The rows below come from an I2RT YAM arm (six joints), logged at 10 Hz.
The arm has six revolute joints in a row. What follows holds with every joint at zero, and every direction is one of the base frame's.
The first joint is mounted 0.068 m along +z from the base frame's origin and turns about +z.
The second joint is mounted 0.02 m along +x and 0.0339 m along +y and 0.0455 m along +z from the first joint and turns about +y.
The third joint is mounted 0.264 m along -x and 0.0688 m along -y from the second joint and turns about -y.
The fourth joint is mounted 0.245 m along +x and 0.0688 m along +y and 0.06 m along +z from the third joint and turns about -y.
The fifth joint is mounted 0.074 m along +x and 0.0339 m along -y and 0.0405 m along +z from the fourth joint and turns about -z.
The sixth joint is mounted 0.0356 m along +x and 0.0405 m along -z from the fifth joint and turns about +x.
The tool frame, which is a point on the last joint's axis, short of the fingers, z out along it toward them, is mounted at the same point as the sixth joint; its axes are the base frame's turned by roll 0, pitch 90 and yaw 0 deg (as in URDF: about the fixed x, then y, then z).
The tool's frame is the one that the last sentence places.
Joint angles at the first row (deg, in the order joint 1, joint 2, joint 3, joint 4, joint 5, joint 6):
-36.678, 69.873, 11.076, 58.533, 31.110, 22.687
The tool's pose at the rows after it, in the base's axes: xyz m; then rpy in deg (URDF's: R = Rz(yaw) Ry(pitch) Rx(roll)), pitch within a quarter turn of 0, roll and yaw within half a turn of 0:
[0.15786 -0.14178 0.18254 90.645 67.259 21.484]
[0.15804 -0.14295 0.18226 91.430 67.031 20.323]
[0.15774 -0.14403 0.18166 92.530 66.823 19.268]
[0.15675 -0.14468 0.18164 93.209 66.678 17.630]
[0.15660 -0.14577 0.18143 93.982 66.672 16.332]
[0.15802 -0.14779 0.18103 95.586 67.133 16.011]
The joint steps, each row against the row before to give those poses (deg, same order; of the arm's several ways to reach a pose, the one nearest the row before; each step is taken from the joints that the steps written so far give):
-0.102, -0.120, -0.004, -0.148, 1.220, 0.211
0.046, 0.396, 0.325, -0.308, 1.928, 0.445
0.000, 0.275, 0.264, -0.550, 2.060, 0.546
0.000, -0.066, 0.176, -0.631, 2.254, 0.413
-0.002, 0.281, 0.323, -0.491, 1.999, 0.325
0.020, 0.725, 0.722, -0.858, 1.814, 0.122

